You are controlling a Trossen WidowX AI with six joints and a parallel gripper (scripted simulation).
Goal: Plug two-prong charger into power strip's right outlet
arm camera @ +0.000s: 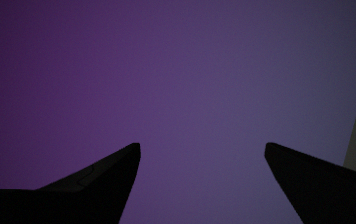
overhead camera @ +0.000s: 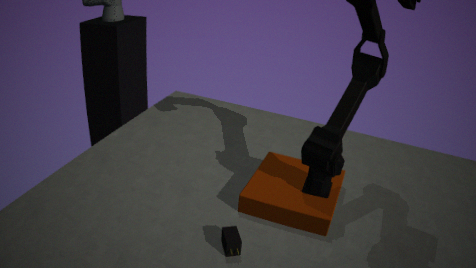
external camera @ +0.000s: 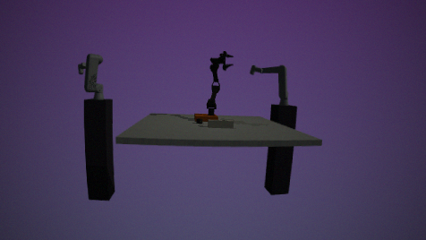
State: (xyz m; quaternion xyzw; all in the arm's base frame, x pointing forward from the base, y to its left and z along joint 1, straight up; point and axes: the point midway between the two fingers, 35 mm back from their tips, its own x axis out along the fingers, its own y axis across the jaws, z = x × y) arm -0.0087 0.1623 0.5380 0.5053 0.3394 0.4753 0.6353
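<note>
Right now my gripper tip is 230 mm short of the black two-prong charger, 320 mm to the left of it and 570 mm above it.
</note>
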